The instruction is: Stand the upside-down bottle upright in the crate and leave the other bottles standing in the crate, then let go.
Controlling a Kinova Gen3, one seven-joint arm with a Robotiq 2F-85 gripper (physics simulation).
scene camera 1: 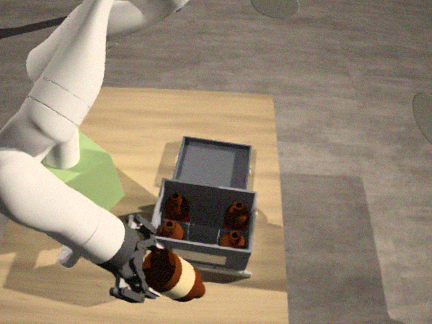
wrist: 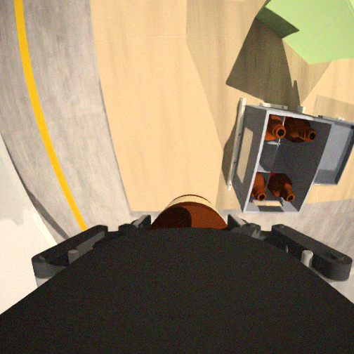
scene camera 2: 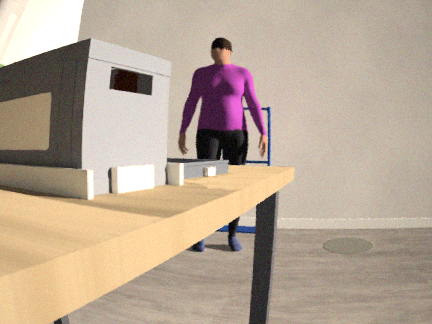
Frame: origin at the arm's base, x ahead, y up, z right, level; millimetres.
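Seen in the pictures: gripper, between the fingertips: (scene camera 1: 159,273); arm's base, origin of its link: (scene camera 1: 62,157).
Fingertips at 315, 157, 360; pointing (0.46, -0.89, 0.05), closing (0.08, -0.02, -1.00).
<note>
Offsets run from my fingertips to a thing's top centre, as dx, dy, dz. "pt": to the spot under its first point. Level surfaces: height alone.
The held brown bottle with a cream label @(+36, +47, +2) (scene camera 1: 182,281) (wrist: 189,201) is tilted, its base toward the upper left and its narrower end toward the lower right in scene camera 1. My gripper (scene camera 1: 156,269) (wrist: 188,224) is shut on it near the base, outside the crate's labelled long side. The grey crate @(+81, -240, -242) (scene camera 1: 240,256) (scene camera 2: 125,130) (wrist: 254,132) holds several brown bottles standing neck up: two at one end @(pt +0, -283, -284) (scene camera 1: 176,206) (wrist: 300,130) and two at the other @(+177, -252, -275) (scene camera 1: 237,215) (wrist: 281,186). The middle cells between them look empty. The held bottle does not show in scene camera 2.
A shallow grey tray @(+111, -390, -517) (scene camera 1: 215,162) (scene camera 2: 197,170) (wrist: 340,150) lies behind the crate on the wooden table @(dy -415) (scene camera 1: 230,115) (scene camera 2: 200,200) (wrist: 150,100). A green block (scene camera 1: 102,175) (wrist: 320,30) is left of the crate in scene camera 1. A person (scene camera 2: 222,100) stands beyond the table.
</note>
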